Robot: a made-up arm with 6 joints.
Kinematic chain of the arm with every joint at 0, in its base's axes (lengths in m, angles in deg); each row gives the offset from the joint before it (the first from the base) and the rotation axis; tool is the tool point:
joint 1: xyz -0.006 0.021 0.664 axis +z
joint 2: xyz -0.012 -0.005 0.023 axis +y
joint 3: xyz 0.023 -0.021 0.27 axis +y
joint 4: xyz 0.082 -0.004 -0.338 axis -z
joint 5: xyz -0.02 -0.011 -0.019 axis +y
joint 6: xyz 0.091 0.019 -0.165 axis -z
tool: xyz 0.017 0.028 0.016
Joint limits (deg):
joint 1: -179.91..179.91
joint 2: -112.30..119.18
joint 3: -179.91..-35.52
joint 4: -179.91..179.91
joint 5: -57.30..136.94
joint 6: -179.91..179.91
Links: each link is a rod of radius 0.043 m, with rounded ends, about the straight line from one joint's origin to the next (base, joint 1, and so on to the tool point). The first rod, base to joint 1, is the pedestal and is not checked.
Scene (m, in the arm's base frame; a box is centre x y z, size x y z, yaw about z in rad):
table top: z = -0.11
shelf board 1: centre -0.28 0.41 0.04 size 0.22 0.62 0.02 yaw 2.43
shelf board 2: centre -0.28 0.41 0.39 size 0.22 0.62 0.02 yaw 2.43
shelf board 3: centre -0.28 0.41 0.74 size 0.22 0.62 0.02 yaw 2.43
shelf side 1: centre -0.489 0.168 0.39 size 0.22 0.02 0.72 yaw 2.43
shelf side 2: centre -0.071 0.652 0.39 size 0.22 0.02 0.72 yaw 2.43
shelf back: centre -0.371 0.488 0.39 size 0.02 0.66 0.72 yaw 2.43
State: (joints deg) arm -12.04 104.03 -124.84 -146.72 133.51 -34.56
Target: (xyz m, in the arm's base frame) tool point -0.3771 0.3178 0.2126
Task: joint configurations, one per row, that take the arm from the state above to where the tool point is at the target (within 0.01 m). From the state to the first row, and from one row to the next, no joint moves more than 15 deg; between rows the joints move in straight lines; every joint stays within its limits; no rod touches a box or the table.
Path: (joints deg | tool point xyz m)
1: 1.32 105.92 -123.44 -149.55 132.07 -35.30 | 0.5509 -0.1276 0.3506
2: 14.68 107.82 -122.04 -152.38 130.62 -36.04 | 0.5586 0.0093 0.3225
3: 28.04 109.71 -120.64 -155.21 129.18 -36.78 | 0.5320 0.1410 0.2945
4: 41.40 111.60 -119.24 -158.04 127.74 -37.52 | 0.4740 0.2587 0.2667
5: 54.76 113.50 -117.84 -160.87 126.30 -38.26 | 0.3902 0.3546 0.2392
6: 68.12 115.39 -116.43 -163.70 124.85 -39.00 | 0.2878 0.4234 0.2122
7: 81.48 117.29 -115.03 -166.53 123.41 -39.74 | 0.1753 0.4617 0.1859
8: 94.84 119.18 -113.63 -169.36 121.97 -40.48 | 0.0615 0.4687 0.1606
9: 108.62 118.87 -114.01 -172.00 125.16 -39.42 | -0.0579 0.4778 0.1734
10: 122.39 118.56 -114.39 -174.63 128.35 -38.36 | -0.1766 0.4545 0.1864
11: 136.16 118.26 -114.77 -177.27 131.54 -37.31 | -0.2857 0.3999 0.1994
12: 149.93 117.95 -115.15 -179.91 134.74 -36.25 | -0.3771 0.3178 0.2126

